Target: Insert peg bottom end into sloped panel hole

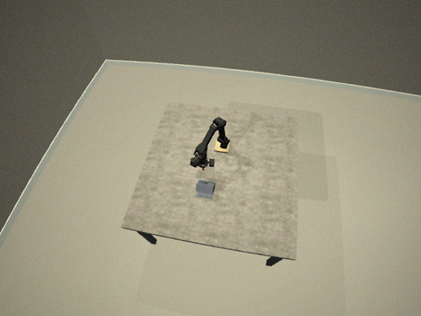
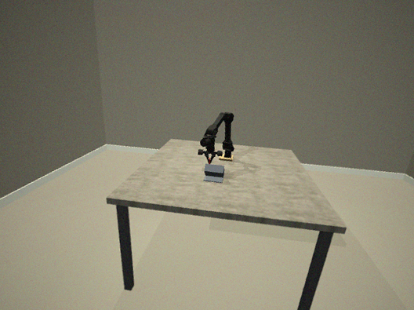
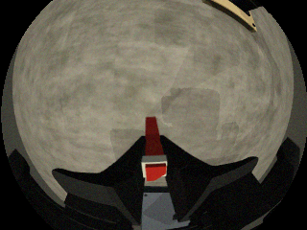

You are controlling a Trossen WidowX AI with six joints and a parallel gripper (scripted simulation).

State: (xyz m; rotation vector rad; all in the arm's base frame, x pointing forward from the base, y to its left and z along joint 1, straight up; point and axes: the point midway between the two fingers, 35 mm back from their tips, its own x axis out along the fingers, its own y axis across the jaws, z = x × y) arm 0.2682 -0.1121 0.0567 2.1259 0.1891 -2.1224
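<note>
Right now the grey sloped panel is 17 cm ahead of my gripper tip, 7 cm to the left of it and 1 cm above it. Round my gripper tip: red peg: 2 cm above.
</note>
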